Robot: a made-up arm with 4 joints. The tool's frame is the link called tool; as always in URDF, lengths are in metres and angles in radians.
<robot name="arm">
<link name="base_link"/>
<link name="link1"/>
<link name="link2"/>
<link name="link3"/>
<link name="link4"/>
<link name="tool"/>
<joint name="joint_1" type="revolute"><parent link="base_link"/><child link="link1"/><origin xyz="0 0 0.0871" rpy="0 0 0"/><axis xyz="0 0 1"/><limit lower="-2.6" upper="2.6" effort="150" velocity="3"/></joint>
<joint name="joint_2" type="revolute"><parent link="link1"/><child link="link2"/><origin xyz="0.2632 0.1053 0.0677" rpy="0 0 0"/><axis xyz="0 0 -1"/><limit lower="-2.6" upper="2.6" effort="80" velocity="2.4"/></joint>
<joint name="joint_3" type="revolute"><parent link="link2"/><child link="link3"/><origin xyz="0.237 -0.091 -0.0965" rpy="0 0 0"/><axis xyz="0 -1 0"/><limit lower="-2.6" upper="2.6" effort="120" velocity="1.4"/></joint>
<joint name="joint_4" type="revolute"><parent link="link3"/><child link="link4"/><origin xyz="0.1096 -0.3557 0.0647" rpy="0 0 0"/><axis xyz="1 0 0"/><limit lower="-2.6" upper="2.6" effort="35" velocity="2.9"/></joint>
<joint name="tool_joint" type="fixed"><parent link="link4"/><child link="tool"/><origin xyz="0.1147 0.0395 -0.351" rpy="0 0 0"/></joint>
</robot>
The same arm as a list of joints. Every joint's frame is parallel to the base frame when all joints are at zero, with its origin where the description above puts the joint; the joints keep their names.
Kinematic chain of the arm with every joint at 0, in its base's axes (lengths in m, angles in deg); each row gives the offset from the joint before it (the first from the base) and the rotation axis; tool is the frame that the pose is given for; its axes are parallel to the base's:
joint_1: xyz 0 0 0.0871 axis +z
joint_2: xyz 0.2632 0.1053 0.0677 axis -z
joint_3: xyz 0.237 -0.091 -0.0965 axis -y
joint_4: xyz 0.1096 -0.3557 0.0647 axis +x
tool: xyz 0.1147 0.0395 -0.351
Joint limits (deg, base to tool): -148.97..148.97 -148.97..148.97 -148.97..148.97 -148.97..148.97

